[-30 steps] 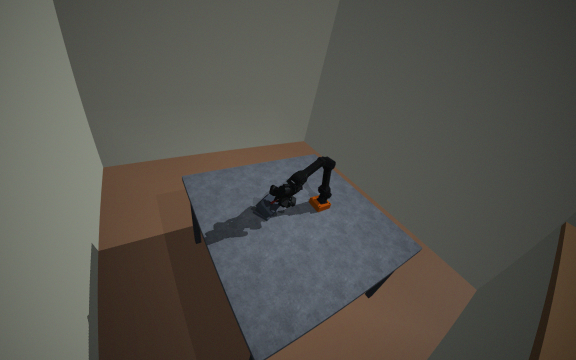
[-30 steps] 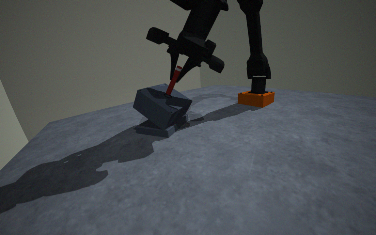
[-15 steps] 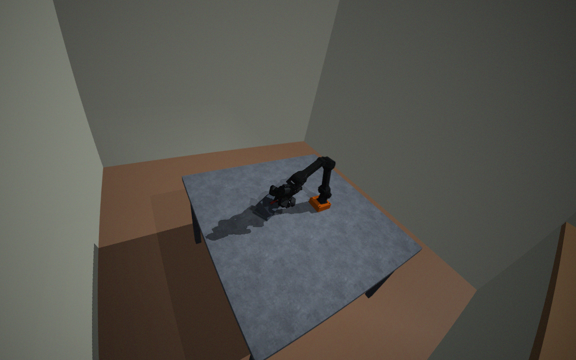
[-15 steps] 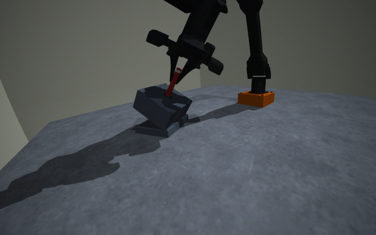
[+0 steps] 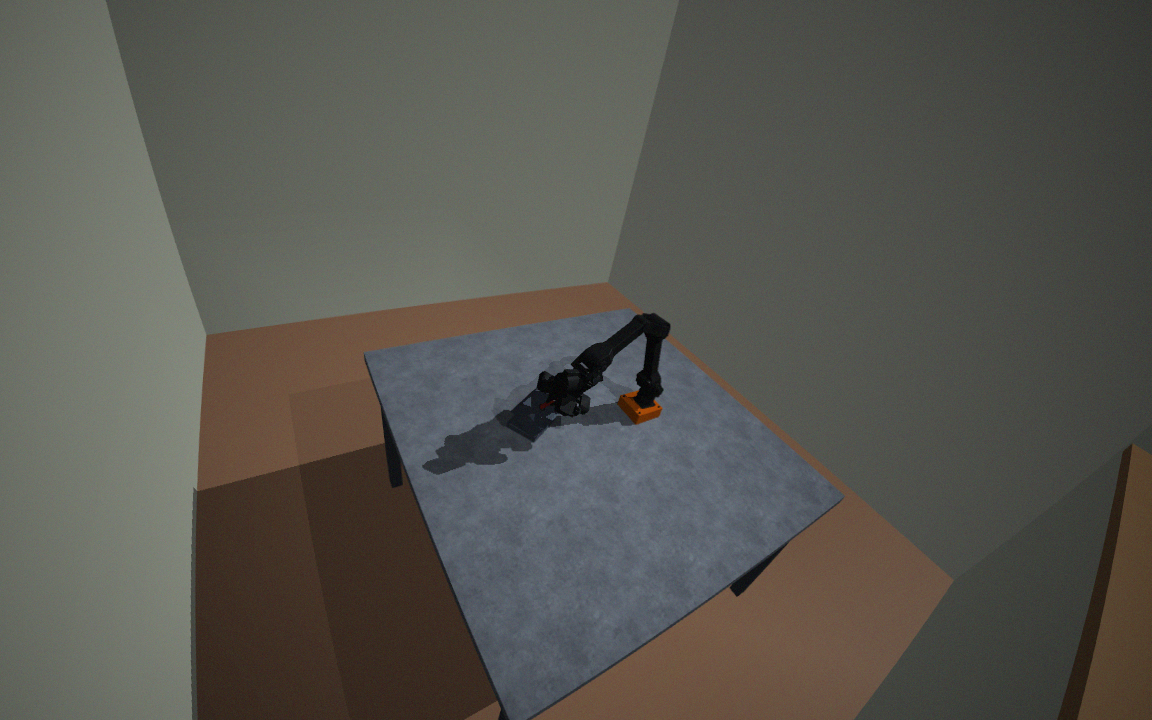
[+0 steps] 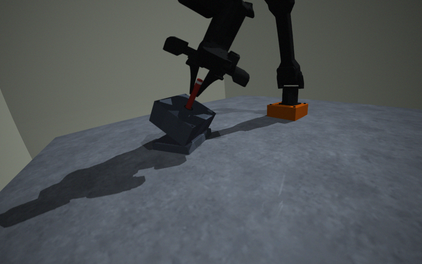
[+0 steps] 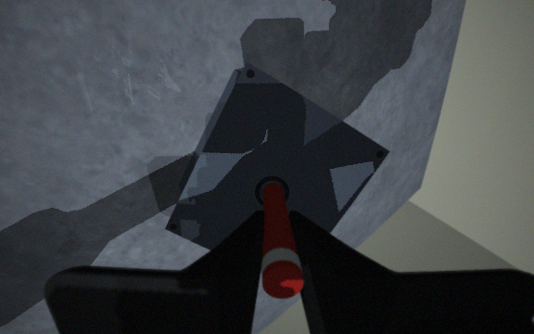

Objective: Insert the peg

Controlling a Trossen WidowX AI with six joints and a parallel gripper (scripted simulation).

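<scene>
The dark grey sloped panel lies 5 cm below my gripper tip, 3 cm to the right of it and 2 cm ahead of it. Also, from my gripper tip: red round peg (1 cm to the left, 1 cm behind, 1 cm above).
</scene>
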